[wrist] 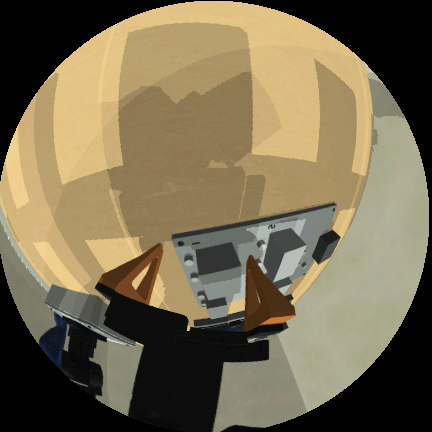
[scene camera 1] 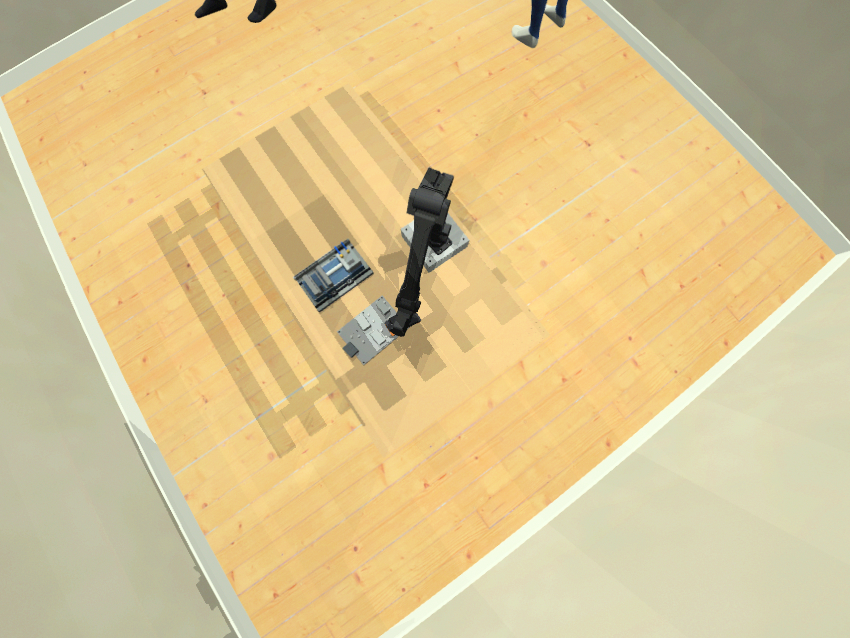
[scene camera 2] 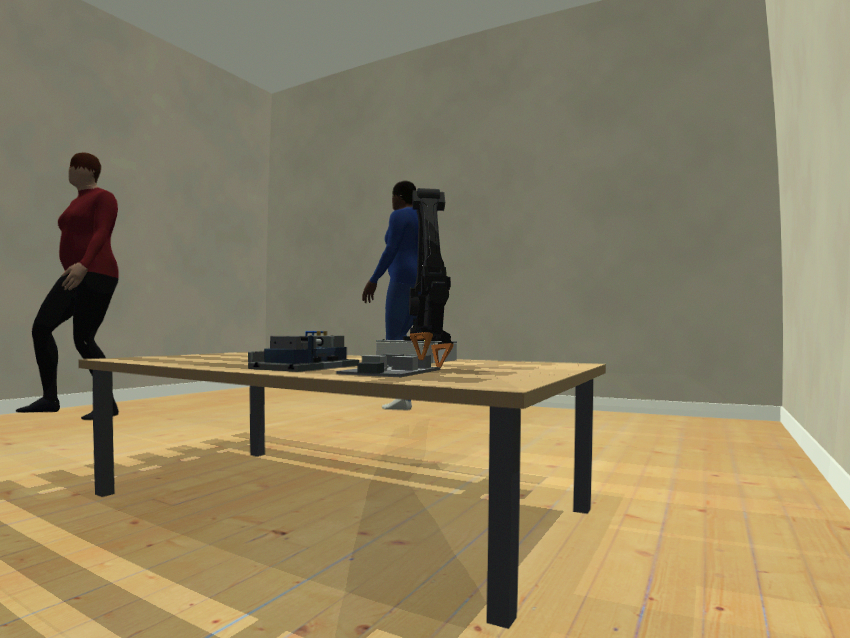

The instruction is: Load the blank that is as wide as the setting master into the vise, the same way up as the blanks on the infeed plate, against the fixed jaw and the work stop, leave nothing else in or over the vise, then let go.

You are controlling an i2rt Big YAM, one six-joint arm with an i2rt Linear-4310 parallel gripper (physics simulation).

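Places are measured from the arm's base along level axes (x back, y left, z down), in millimetres.
Where they show: gripper, fingertip midpoint: [wrist: 203,253] [scene camera 2: 430,364]; arm's base at its link origin: [wrist: 84,327] [scene camera 1: 436,240] [scene camera 2: 422,340].
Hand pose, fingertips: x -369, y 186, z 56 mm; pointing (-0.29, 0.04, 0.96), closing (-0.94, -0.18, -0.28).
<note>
Things, the pixels of their centre, and the offset from my fingertips. Level surfaces: height alone.
- infeed plate at the middle of its body: [wrist: 267,265] [scene camera 2: 390,370] [scene camera 1: 373,329] dx -95, dy -78, dz +14 mm
- second grey blank at the middle of its body: [wrist: 282,255] [scene camera 2: 405,363] [scene camera 1: 378,337] dx -99, dy -32, dz -8 mm
- dark block at the middle of its body: [wrist: 325,246] [scene camera 2: 370,367] [scene camera 1: 350,349] dx -223, dy -71, dz -2 mm
- grey vise at the middle of its body: [scene camera 2: 306,351] [wrist: 246,330] [scene camera 1: 332,273] dx -71, dy -381, dz -31 mm
- wooden table at its surface level: dz +18 mm
My gripper [scene camera 1: 393,333] [scene camera 2: 431,361] [wrist: 203,253] is open and empty, low at the end of the infeed plate [scene camera 1: 351,331] [wrist: 311,220] marked 1. In the wrist view its fingers appear either side of a grey blank [wrist: 217,259]; the exact height is unclear. A second grey blank [wrist: 285,247] is near mark 2. Smaller grey blocks [wrist: 217,306] [scene camera 1: 363,322] also stand there. A dark block [scene camera 1: 350,349] [scene camera 2: 370,367] [wrist: 326,246] is at the opposite end. The blue and grey vise [scene camera 1: 334,273] [scene camera 2: 298,351] stands beside the plate; its jaw contents are unclear. I cannot tell which piece is the setting master.
The arm's grey base [scene camera 1: 435,241] [wrist: 80,307] stands on the wooden table [scene camera 2: 549,374]. The vise has blue parts [scene camera 1: 341,248] sticking up at one end. Small round pegs [wrist: 188,259] stand on the infeed plate between blocks. Two people [scene camera 2: 89,274] [scene camera 2: 401,267] stand beyond the table.
</note>
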